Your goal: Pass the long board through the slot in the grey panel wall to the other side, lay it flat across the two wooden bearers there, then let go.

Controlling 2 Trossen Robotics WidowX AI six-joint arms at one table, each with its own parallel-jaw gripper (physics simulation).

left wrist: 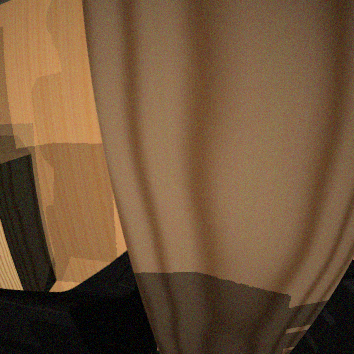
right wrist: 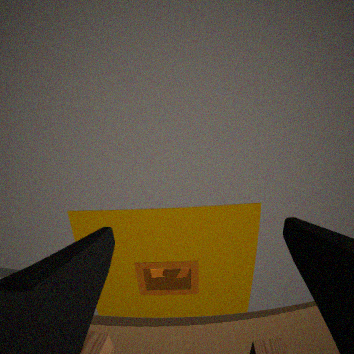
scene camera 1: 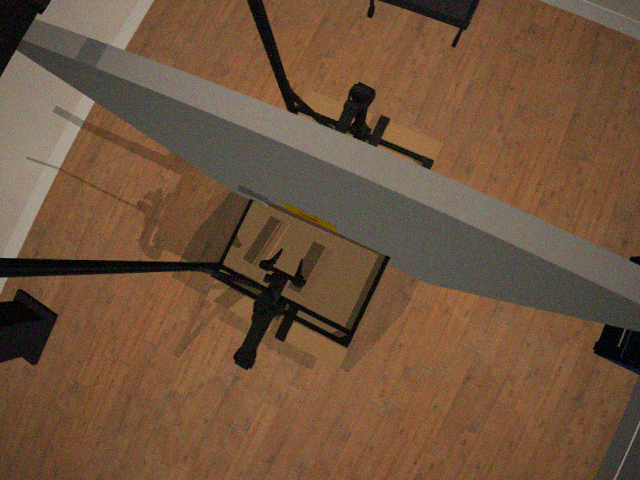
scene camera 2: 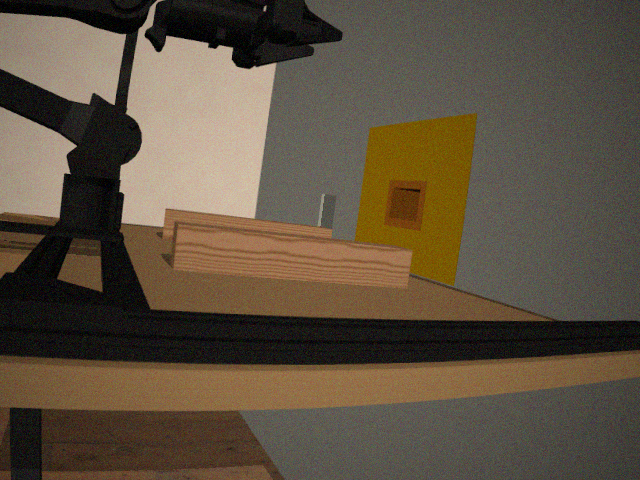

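Observation:
The long board (left wrist: 218,140) fills the left wrist view. My left gripper is shut on it, on the far side of the grey panel wall (scene camera 1: 318,186) (scene camera 2: 423,67) (right wrist: 175,105); its fingers are hidden. The slot (scene camera 2: 406,204) (right wrist: 167,278) sits in a yellow patch (scene camera 2: 442,152) (right wrist: 225,246) (scene camera 1: 309,217) of the wall, and brown wood shows inside it. Two wooden bearers (scene camera 2: 290,261) (scene camera 2: 242,223) (scene camera 1: 262,239) (scene camera 1: 312,258) lie side by side on the table (scene camera 2: 270,297) (scene camera 1: 347,286). My right gripper (scene camera 1: 290,257) (scene camera 2: 318,40) (right wrist: 199,232) is open and empty above the bearers, facing the slot.
A small grey post (scene camera 2: 327,210) stands at the wall behind the bearers. A black rail (scene camera 2: 318,335) runs along the table's near edge. Black stand bars (scene camera 1: 270,48) (scene camera 1: 137,267) cross the wooden floor. The left arm's body (scene camera 1: 356,110) stands beyond the wall.

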